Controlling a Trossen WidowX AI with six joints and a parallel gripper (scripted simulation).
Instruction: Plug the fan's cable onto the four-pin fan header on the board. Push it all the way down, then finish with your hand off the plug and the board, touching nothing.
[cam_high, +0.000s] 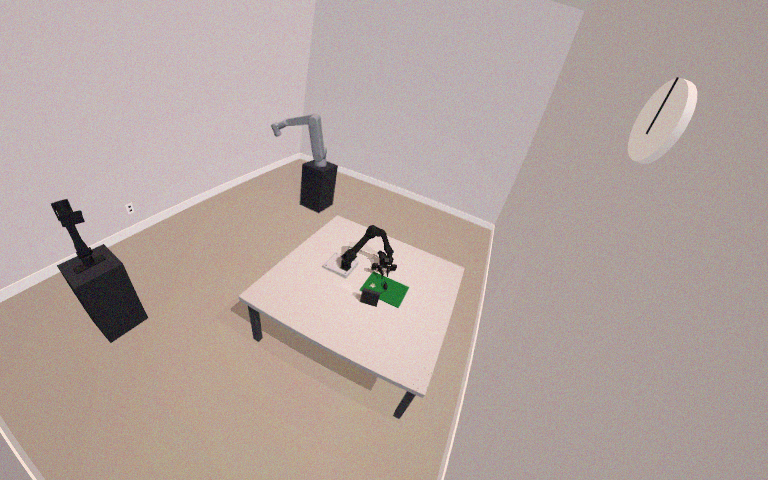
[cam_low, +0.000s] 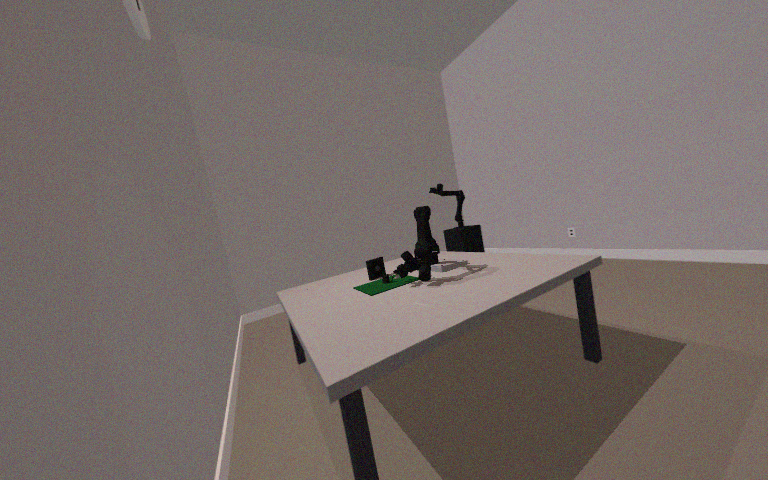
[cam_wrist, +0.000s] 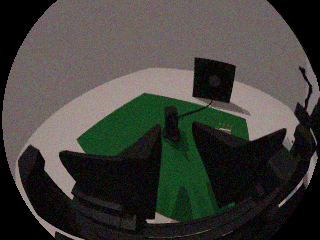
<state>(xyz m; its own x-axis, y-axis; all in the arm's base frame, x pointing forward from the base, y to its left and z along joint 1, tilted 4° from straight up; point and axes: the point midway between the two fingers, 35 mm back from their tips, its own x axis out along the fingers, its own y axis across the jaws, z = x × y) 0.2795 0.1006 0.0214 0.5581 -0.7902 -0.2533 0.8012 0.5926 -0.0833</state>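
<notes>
Now: gripper tip 50 mm to the left of the black plug, 40 mm short of it and 40 mm above it. Round my gripper tip: pale header 90 mm to the right, 60 mm below, 50 mm behind; black fan 240 mm to the right, 10 mm below; green board 80 mm below, 50 mm to the right, 40 mm ahead.
</notes>
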